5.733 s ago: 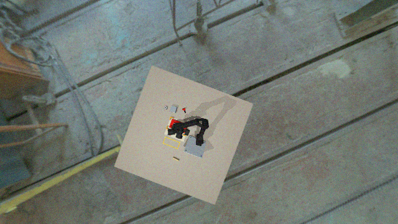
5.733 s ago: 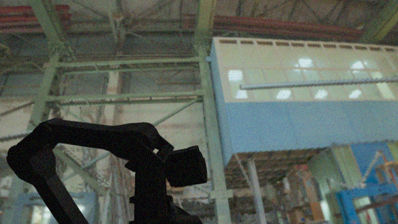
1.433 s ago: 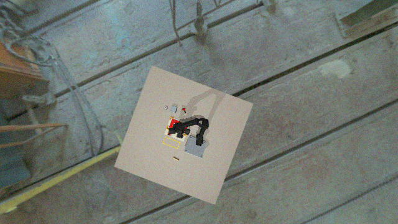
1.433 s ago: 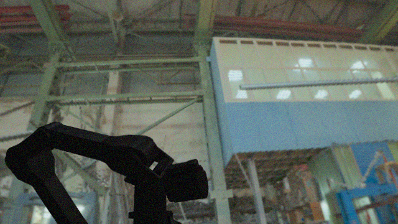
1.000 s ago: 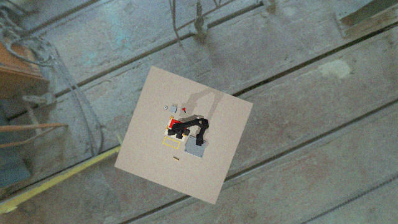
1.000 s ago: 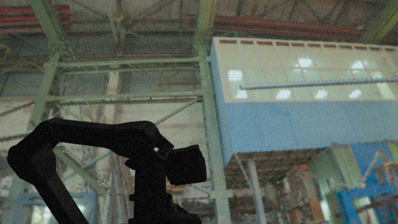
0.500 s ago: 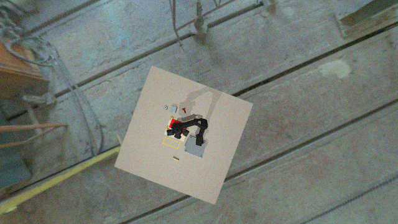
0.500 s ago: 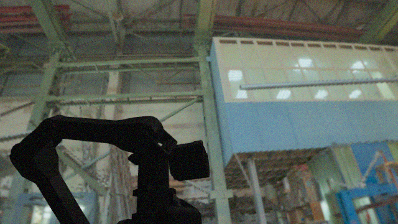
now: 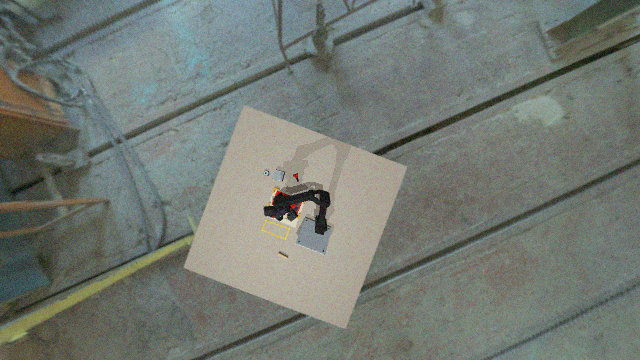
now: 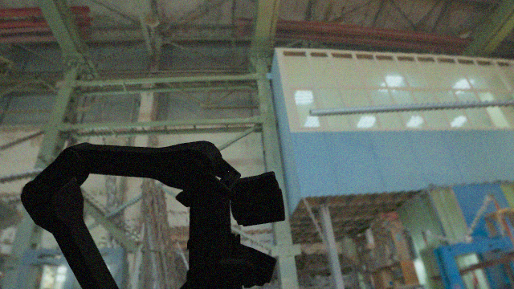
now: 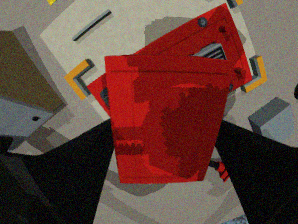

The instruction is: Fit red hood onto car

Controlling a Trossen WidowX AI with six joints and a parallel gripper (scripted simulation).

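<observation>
My gripper tip is 40 mm short of the jig, 30 mm to the right of it and 90 mm above it. The rest, counted from my gripper tip: small brown piece (50 mm behind, 380 mm to the left, 90 mm below); then red hood (10 mm above); then small grey block (140 mm ahead, 180 mm to the right, 90 mm below).
</observation>
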